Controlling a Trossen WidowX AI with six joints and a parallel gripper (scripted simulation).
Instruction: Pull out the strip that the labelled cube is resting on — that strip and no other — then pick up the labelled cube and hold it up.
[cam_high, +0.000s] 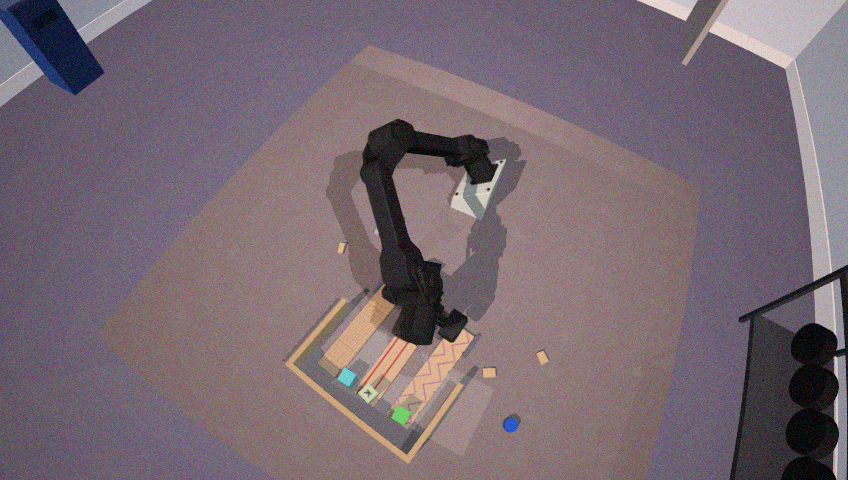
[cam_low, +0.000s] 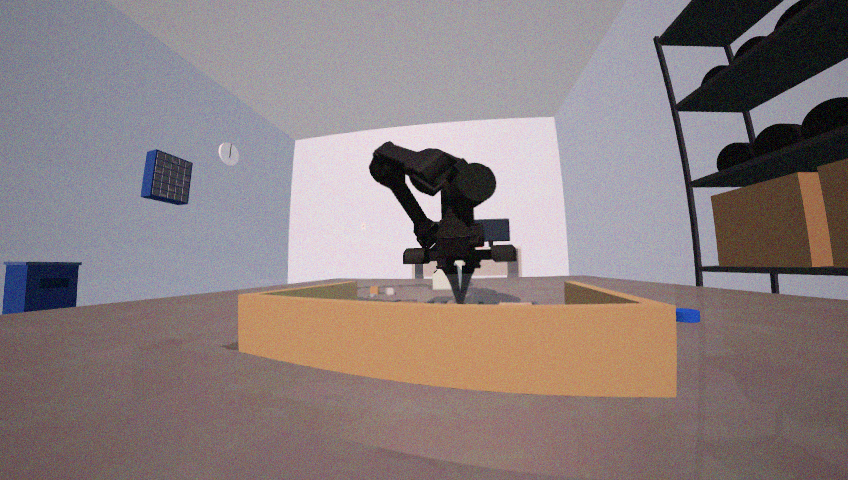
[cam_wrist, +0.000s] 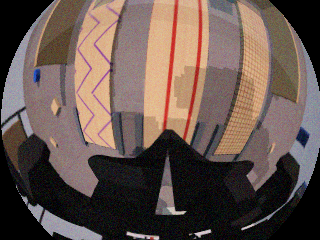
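The red-lined strip lies 100 mm ahead of my gripper tip and 20 mm to the right of it. The rest, counted from my gripper tip: blue disc 150 mm ahead, 270 mm to the left; pale green cube labelled k 210 mm ahead, 30 mm to the right, 20 mm above.
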